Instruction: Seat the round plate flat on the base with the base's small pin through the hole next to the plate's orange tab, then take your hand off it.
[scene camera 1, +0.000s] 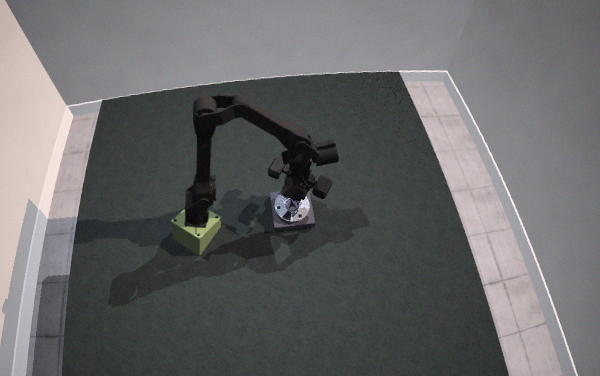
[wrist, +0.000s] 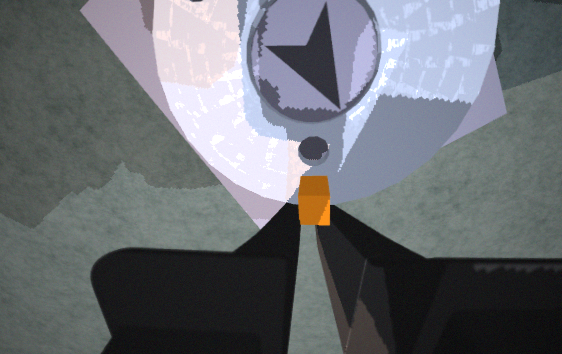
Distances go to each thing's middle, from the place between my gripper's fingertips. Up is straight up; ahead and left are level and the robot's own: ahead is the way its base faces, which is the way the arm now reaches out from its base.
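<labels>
There is the round plate (wrist: 430, 68), 1 cm above my hand, 6 cm to the right of it and 3 cm behind it. The central hub (wrist: 310, 68) is 5 cm to the right of my hand and 3 cm behind it.
</labels>
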